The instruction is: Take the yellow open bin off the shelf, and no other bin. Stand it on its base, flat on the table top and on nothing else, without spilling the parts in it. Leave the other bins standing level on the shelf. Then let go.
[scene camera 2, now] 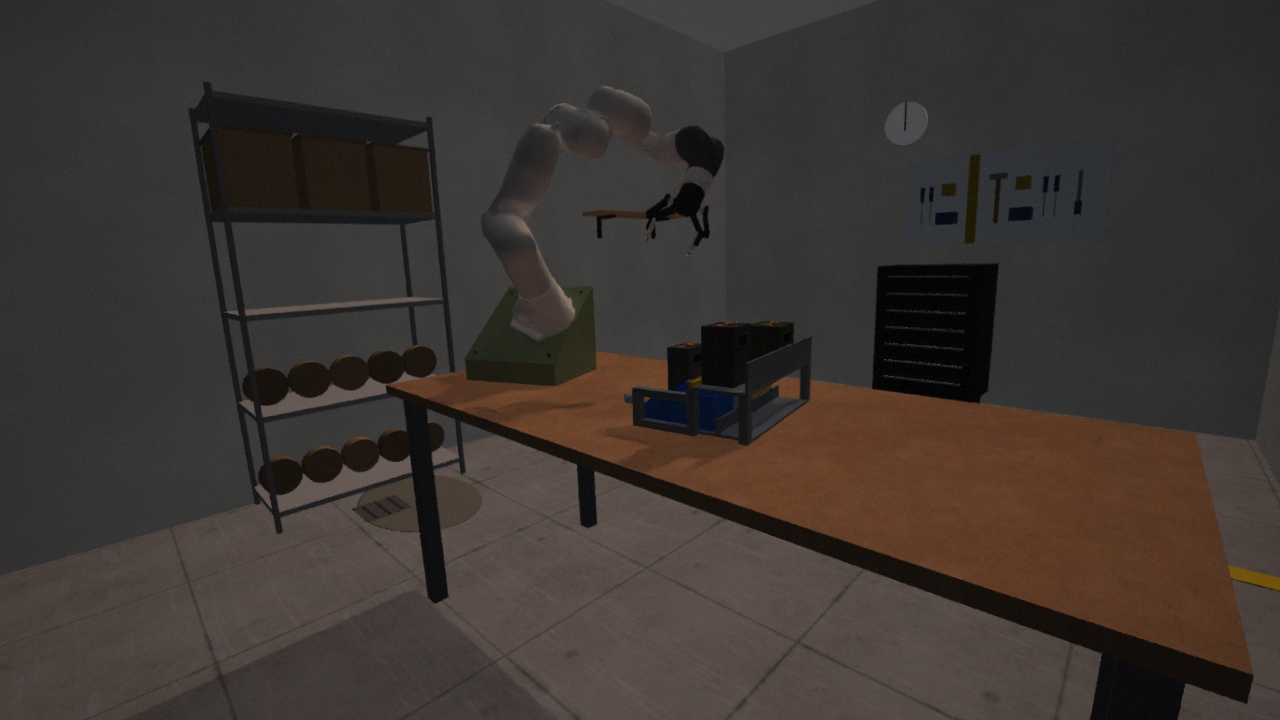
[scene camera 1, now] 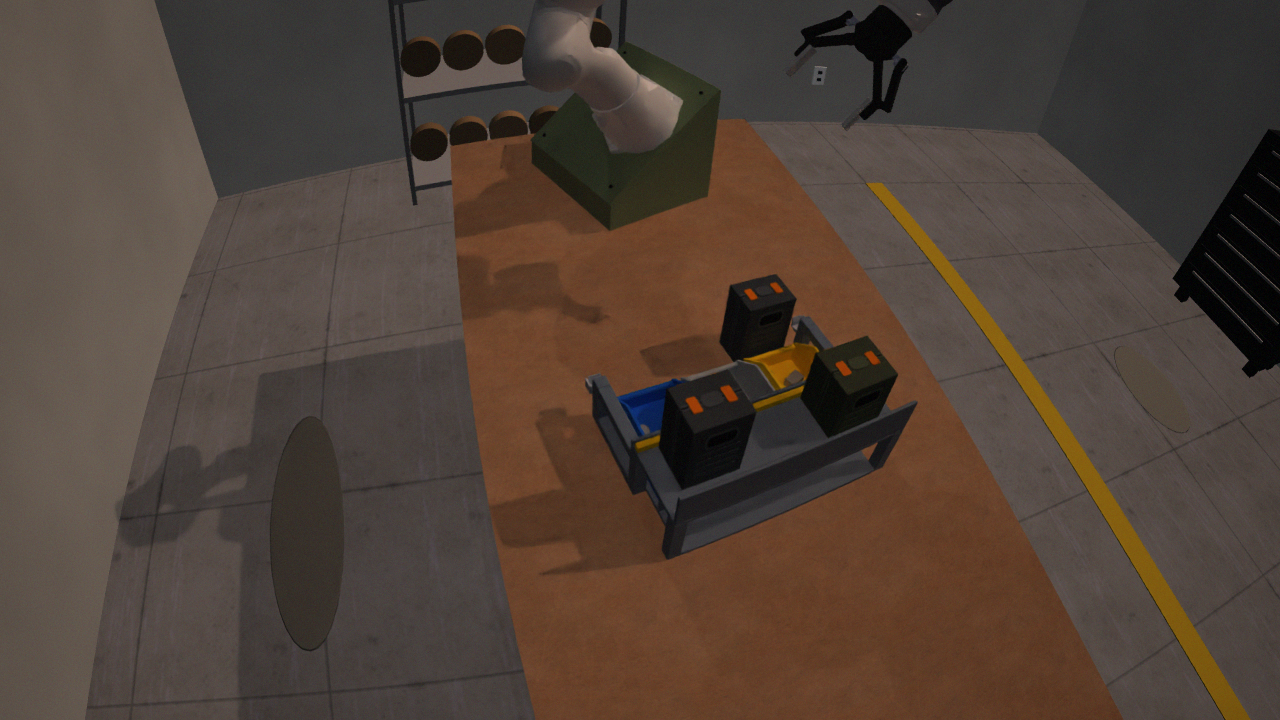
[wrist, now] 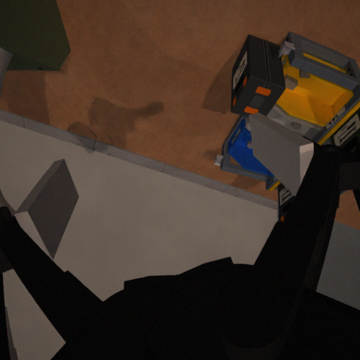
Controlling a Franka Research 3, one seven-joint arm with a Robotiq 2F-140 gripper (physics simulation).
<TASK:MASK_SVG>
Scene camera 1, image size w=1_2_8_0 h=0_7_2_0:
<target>gripper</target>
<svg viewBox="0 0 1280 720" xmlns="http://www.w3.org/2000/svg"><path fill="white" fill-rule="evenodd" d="M884 5L879 5L861 22L857 20L852 11L846 11L840 17L802 29L801 33L805 38L805 42L795 51L794 55L796 58L783 70L791 78L817 52L814 49L816 47L854 45L860 53L864 54L869 61L872 61L874 66L873 100L868 97L841 124L846 131L860 118L868 119L877 109L884 110L887 113L891 112L902 74L908 68L907 60L901 58L896 53L912 37L912 32L892 10ZM893 59L895 68L883 102L883 61ZM855 25L854 33L816 37L847 25Z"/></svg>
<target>yellow open bin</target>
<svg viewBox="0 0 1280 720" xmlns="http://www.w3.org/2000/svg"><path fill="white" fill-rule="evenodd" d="M820 351L816 346L794 342L792 345L751 358L744 358L743 360L758 365L774 389L779 390L786 387L783 385L784 380L795 369L804 375L803 381L807 380L815 353Z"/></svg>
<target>blue bin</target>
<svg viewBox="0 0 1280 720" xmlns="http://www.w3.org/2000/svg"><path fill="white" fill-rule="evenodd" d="M685 382L674 378L671 381L617 397L638 437L645 435L640 424L648 426L650 433L661 430L666 389Z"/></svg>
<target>grey bin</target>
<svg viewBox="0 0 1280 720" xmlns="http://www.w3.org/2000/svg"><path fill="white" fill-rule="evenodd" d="M776 391L758 365L741 360L736 360L733 363L691 376L680 377L680 381L686 383L729 369L749 400Z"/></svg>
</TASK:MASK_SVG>
